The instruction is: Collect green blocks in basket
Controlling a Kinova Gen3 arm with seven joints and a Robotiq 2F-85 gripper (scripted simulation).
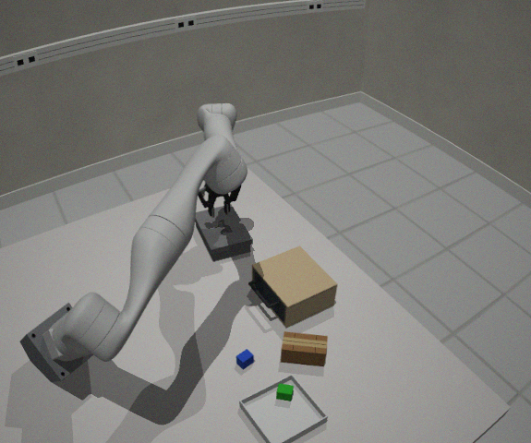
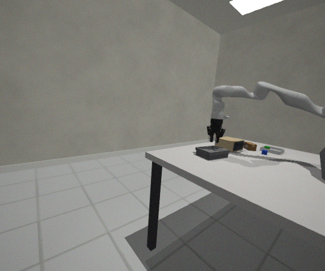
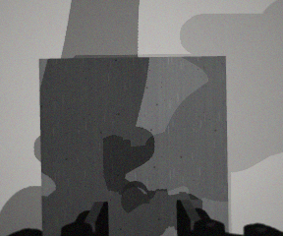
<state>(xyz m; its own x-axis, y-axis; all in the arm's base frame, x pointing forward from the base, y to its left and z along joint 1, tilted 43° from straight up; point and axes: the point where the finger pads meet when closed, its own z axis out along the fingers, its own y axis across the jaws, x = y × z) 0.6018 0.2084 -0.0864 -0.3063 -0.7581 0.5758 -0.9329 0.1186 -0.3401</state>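
The knobbed lid lies 6 cm below my hand. The rest, counted from my hand: blue block: 25 cm behind, 42 cm to the right, 10 cm below; then light wooden cabinet: 1 cm behind, 33 cm to the right, 7 cm below; then darker brown wooden box: 12 cm behind, 49 cm to the right, 8 cm below.
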